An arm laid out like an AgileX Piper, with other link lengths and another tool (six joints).
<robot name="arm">
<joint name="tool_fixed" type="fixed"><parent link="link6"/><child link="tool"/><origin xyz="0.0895 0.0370 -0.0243" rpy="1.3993 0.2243 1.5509"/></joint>
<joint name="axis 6" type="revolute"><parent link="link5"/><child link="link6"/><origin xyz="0.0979 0.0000 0.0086" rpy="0.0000 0.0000 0.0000"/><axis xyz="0.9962 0 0.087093"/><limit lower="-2.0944" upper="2.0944"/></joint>
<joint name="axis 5" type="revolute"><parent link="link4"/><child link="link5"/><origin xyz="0.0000 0.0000 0.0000" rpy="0.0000 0.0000 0.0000"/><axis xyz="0 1 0"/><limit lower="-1.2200" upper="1.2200"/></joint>
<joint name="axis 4" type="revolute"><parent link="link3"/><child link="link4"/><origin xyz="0.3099 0.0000 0.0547" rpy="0.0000 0.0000 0.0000"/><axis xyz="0.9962 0 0.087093"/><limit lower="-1.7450" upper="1.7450"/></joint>
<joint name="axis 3" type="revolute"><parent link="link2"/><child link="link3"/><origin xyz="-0.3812 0.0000 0.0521" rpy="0.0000 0.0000 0.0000"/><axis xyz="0 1 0"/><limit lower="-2.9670" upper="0.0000"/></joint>
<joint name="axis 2" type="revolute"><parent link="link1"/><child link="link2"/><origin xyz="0.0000 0.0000 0.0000" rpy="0.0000 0.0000 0.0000"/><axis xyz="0 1 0"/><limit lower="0.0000" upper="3.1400"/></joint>
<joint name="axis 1" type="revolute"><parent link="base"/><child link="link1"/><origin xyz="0.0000 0.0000 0.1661" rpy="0.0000 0.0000 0.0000"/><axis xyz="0 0 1"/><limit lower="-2.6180" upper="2.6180"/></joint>
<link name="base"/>
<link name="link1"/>
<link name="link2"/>
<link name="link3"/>
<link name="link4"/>
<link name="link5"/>
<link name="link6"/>
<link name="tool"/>
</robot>
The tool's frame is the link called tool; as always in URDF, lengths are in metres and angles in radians.
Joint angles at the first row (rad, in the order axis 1, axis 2, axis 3, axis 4, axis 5, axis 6):
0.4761, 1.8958, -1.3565, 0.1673, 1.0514, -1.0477
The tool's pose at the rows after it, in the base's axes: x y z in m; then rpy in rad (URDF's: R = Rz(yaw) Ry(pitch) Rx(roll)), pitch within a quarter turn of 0, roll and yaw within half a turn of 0:
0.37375 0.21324 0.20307 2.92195 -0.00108 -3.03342
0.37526 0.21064 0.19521 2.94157 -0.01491 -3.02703
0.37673 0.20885 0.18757 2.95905 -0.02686 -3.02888
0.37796 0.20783 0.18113 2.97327 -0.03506 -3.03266
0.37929 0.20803 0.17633 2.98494 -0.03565 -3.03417
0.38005 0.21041 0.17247 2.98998 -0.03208 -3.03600
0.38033 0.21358 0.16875 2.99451 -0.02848 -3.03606
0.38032 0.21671 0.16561 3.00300 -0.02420 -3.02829
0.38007 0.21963 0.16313 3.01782 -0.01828 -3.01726
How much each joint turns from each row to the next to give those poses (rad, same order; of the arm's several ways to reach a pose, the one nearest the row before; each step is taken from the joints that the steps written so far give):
0.0002, 0.0188, -0.0001, -0.0193, 0.0045, 0.0002
-0.0005, 0.0180, -0.0001, -0.0153, 0.0020, 0.0002
-0.0002, 0.0175, -0.0002, -0.0139, -0.0008, 0.0079
0.0006, 0.0144, 0.0000, -0.0117, -0.0027, 0.0095
0.0031, 0.0106, -0.0004, -0.0119, -0.0061, 0.0097
0.0058, 0.0077, 0.0000, -0.0064, -0.0101, 0.0099
0.0076, 0.0074, -0.0001, -0.0059, -0.0098, 0.0099
0.0101, 0.0069, -0.0010, -0.0108, -0.0070, 0.0072
0.0127, 0.0058, -0.0016, -0.0186, -0.0047, 0.0109

